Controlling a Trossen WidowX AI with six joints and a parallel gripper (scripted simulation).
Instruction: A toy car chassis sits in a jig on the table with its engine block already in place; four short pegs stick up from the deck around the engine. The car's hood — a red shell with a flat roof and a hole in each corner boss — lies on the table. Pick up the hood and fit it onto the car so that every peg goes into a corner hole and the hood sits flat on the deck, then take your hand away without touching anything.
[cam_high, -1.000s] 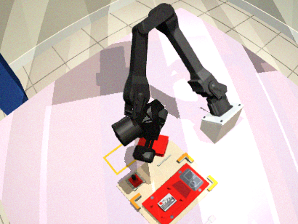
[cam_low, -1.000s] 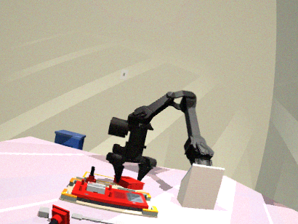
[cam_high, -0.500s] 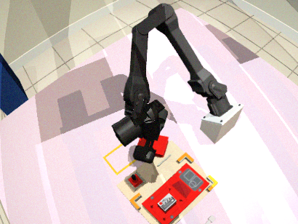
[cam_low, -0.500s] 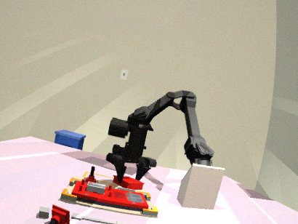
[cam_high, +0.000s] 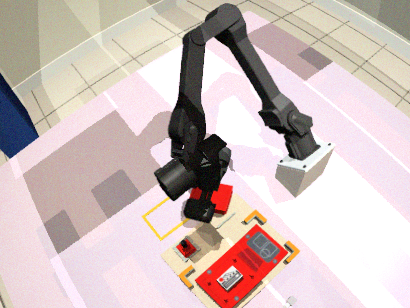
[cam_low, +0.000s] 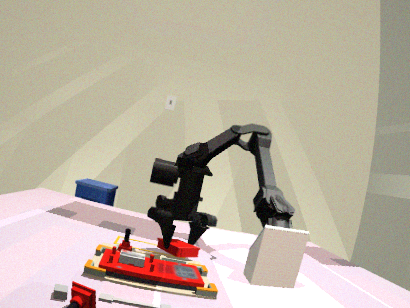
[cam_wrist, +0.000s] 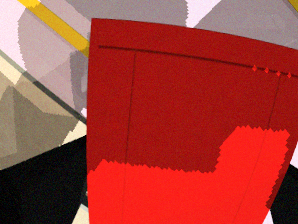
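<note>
The grey engine block is 8 cm ahead of my gripper tip and 21 cm to the left of it. From my gripper tip the other things lie so: red hood 1 cm above.
</note>
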